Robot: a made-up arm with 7 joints. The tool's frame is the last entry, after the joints. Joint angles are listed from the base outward. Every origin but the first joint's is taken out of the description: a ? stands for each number. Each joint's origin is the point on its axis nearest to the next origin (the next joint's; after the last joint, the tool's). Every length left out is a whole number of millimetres.
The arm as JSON. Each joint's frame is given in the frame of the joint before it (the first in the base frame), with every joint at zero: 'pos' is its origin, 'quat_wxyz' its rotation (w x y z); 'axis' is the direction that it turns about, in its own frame. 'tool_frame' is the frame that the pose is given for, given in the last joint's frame.
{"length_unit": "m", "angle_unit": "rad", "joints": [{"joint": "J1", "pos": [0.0, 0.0, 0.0], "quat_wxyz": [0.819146, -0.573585, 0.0, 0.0], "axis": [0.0, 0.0, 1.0]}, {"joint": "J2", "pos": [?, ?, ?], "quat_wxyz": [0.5, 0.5, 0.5, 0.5], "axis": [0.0, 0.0, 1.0]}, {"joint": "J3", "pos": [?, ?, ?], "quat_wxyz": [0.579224, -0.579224, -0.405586, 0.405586], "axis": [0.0, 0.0, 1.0]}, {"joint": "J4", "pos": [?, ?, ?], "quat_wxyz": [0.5, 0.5, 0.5, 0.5], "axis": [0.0, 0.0, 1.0]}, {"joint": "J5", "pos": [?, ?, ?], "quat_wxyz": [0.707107, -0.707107, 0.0, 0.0], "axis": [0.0, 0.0, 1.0]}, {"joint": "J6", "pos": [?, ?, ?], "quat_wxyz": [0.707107, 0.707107, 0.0, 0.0], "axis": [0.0, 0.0, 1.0]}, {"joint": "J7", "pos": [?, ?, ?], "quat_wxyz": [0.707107, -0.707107, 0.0, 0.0], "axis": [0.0, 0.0, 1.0]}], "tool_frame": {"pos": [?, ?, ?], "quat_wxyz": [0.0, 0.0, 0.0, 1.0]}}
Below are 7 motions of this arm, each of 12 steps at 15 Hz.
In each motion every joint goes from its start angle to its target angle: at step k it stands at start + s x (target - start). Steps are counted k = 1, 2, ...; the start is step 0. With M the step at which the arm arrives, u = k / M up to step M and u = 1 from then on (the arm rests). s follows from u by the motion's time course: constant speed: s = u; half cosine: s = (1 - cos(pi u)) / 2; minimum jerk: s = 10 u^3 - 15 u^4 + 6 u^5.
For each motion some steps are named. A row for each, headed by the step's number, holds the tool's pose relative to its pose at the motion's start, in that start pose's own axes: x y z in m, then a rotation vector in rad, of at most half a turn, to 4 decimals.
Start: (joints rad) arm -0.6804 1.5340 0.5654 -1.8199 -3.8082 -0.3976 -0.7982
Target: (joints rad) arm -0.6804 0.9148 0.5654 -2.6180 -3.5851 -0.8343 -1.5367
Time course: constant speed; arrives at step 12
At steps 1, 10, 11, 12:
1: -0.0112 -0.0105 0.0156 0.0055 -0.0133 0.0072
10: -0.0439 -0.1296 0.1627 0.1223 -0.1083 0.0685
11: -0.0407 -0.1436 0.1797 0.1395 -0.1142 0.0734
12: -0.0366 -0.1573 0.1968 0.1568 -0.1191 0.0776

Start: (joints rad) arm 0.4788 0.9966 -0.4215 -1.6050 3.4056 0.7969 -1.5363
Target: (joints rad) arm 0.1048 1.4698 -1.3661 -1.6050 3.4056 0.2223 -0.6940
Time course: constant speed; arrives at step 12
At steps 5, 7, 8, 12:
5: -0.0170 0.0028 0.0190 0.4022 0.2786 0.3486
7: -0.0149 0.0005 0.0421 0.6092 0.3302 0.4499
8: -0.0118 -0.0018 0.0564 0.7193 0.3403 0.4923
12: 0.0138 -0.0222 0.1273 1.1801 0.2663 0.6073

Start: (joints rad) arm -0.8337 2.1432 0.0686 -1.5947 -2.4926 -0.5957 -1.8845
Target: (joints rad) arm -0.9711 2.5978 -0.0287 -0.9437 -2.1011 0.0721 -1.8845
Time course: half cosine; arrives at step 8
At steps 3, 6, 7, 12:
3: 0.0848 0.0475 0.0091 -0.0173 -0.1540 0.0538
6: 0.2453 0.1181 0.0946 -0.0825 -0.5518 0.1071
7: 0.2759 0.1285 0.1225 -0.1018 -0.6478 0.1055
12: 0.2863 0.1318 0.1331 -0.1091 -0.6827 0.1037

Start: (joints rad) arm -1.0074 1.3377 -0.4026 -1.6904 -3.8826 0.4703 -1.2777
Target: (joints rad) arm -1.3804 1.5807 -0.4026 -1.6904 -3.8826 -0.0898 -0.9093
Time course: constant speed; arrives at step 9
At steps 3, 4, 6, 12:
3: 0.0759 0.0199 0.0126 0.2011 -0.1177 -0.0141
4: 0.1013 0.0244 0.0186 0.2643 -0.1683 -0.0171
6: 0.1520 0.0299 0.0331 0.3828 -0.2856 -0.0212
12: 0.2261 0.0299 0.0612 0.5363 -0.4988 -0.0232

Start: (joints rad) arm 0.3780 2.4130 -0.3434 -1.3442 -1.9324 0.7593 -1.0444
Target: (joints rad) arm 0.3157 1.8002 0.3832 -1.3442 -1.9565 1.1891 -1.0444
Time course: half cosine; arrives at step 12
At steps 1, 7, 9, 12:
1: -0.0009 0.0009 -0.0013 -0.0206 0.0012 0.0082
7: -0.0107 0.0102 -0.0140 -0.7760 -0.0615 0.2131
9: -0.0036 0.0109 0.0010 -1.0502 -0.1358 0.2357
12: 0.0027 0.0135 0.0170 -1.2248 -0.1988 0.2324

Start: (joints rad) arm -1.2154 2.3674 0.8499 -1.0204 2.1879 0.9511 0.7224
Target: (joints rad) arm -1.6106 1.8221 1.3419 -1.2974 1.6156 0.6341 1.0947
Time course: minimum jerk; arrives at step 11
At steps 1, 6, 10, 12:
1: 0.0004 0.0004 0.0018 -0.0048 -0.0040 0.0019
6: 0.0156 0.0657 0.1661 -0.4685 -0.3856 0.1831
10: -0.0011 0.1507 0.2715 -0.8253 -0.6837 0.3272
12: -0.0016 0.1523 0.2730 -0.8311 -0.6887 0.3295

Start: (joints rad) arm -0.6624 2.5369 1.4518 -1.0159 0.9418 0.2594 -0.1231
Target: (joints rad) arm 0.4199 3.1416 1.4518 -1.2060 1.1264 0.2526 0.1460
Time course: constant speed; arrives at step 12
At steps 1, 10, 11, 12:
1: -0.0065 -0.0627 -0.0200 -0.1126 0.0152 0.0123
10: -0.1020 -0.6352 0.1188 -1.1143 0.3193 0.3598
11: -0.1056 -0.6846 0.1664 -1.2182 0.3716 0.4220
12: -0.1057 -0.7287 0.2181 -1.3195 0.4274 0.4885

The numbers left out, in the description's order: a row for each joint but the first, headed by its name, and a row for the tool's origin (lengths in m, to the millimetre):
J2: 0.0 0.0 0.0
J3: 0.34 -0.124 0.0
J4: 0.0 -0.041 0.0
J5: 0.043 -0.351 0.0
J6: 0.0 0.0 0.0
J7: 0.0 0.0 0.0
tool: 0.0 0.0 0.0

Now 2 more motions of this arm.
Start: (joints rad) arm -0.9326 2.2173 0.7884 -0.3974 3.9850 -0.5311 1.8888
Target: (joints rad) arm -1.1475 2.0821 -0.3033 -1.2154 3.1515 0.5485 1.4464
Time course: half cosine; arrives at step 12
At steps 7, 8, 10, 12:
7: 0.1466 -0.1445 0.0048 0.6961 -0.5519 -1.2959
8: 0.1662 -0.1922 0.0129 0.8240 -0.7578 -1.4771
10: 0.1863 -0.2716 0.0334 1.0226 -1.1317 -1.6695
12: 0.1904 -0.3018 0.0437 1.0970 -1.2855 -1.7087

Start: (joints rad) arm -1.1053 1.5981 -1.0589 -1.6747 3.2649 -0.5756 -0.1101
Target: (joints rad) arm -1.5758 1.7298 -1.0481 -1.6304 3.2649 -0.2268 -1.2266
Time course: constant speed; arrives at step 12
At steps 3, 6, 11, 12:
3: 0.0101 -0.0621 0.0081 -0.1416 0.0451 -0.2720
6: 0.0217 -0.1218 0.0241 -0.2955 0.0484 -0.5469
11: 0.0447 -0.2133 0.0671 -0.5617 -0.0462 -1.0026
12: 0.0498 -0.2300 0.0780 -0.6141 -0.0811 -1.0921

